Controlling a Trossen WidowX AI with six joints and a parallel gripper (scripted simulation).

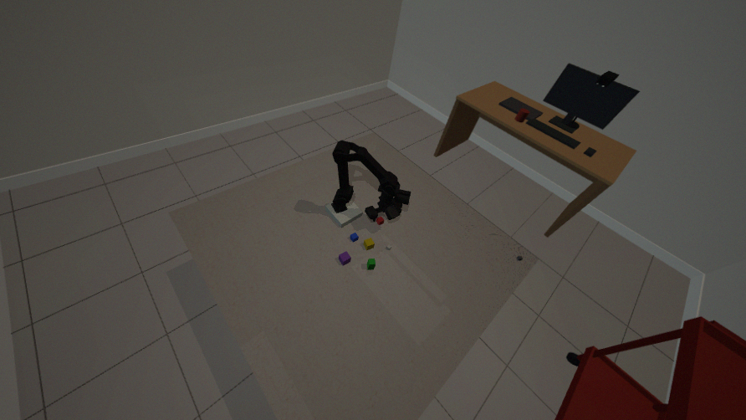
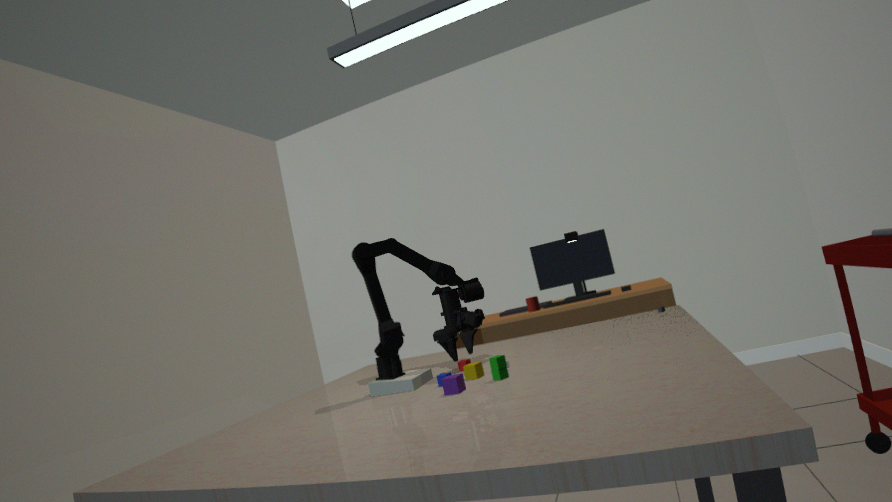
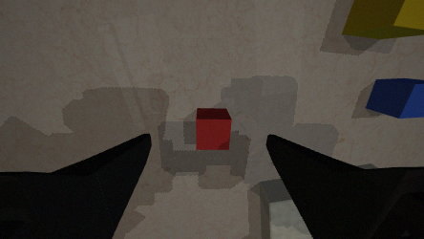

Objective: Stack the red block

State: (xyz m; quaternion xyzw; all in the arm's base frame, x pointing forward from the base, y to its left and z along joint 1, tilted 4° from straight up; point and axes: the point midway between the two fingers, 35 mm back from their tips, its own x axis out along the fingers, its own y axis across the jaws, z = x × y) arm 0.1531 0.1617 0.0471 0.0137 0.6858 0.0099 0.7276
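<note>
Right now my gripper tip is 20 mm above the red block. Round my gripper tip: small white cube: 150 mm ahead, 50 mm to the right, 30 mm below; then yellow block: 100 mm ahead, 130 mm to the right, 20 mm below; then blue block: 30 mm ahead, 170 mm to the right, 20 mm below.
</note>
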